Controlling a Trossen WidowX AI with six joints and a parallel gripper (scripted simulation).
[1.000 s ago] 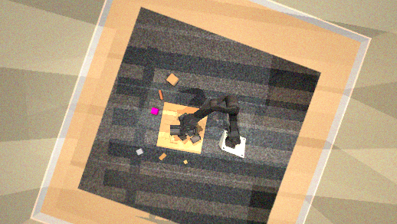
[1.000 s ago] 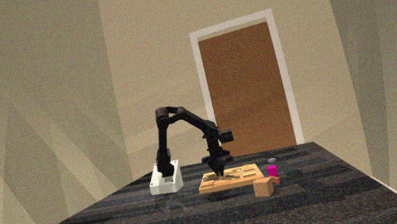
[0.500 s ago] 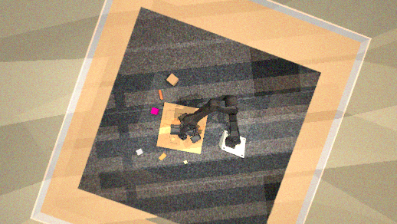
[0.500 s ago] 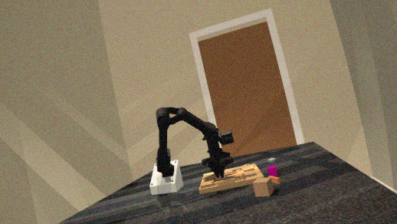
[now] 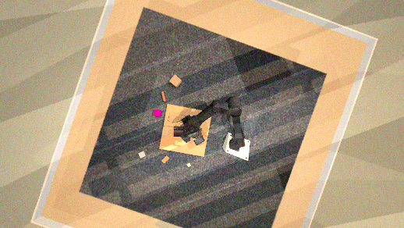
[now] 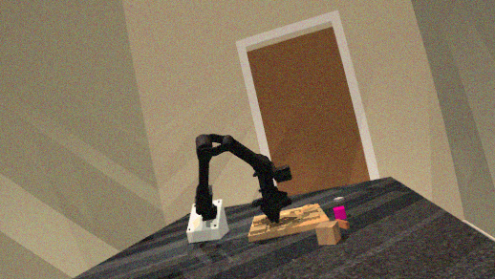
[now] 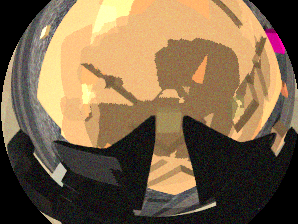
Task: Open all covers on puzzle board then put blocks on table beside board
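The tan wooden puzzle board is 5 cm ahead of my gripper tip and 1 cm to the left of it. The rest, counted from my gripper tip: tan cube: 25 cm to the right, 21 cm ahead, 1 cm above; then magenta block: 25 cm ahead, 2 cm to the right; then orange block: 25 cm ahead, 13 cm to the right.
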